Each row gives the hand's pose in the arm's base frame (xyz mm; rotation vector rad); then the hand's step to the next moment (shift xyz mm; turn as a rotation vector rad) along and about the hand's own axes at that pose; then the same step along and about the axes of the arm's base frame.
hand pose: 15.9 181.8 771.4 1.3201 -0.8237 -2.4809
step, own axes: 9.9 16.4 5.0 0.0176 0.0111 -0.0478
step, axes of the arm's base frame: -10.9 -15.8 4.6 0.0280 -0.0346 -0.0271
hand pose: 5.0 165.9 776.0 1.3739 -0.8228 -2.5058
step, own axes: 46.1 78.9 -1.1 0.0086 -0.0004 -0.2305
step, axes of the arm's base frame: -33.9 -84.4 8.6 0.1841 -0.0920 -0.1042
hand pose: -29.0 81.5 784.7 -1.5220 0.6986 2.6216
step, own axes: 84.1 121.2 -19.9 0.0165 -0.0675 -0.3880
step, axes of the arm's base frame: -57.3 -133.0 -34.2 0.3252 -0.0952 -0.2014
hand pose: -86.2 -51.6 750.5 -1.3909 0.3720 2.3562
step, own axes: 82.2 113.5 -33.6 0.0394 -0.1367 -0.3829
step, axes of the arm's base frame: -60.7 -99.9 -84.3 0.3421 -0.0270 -0.2215
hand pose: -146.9 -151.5 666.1 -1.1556 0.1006 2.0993
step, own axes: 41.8 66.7 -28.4 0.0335 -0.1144 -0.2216
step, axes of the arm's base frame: -35.8 -36.7 -66.2 0.2166 0.0162 -0.1271
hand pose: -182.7 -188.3 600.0 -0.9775 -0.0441 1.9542
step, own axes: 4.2 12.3 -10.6 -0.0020 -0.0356 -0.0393
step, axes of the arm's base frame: -3.0 -7.5 -14.7 0.0515 0.0058 -0.0116
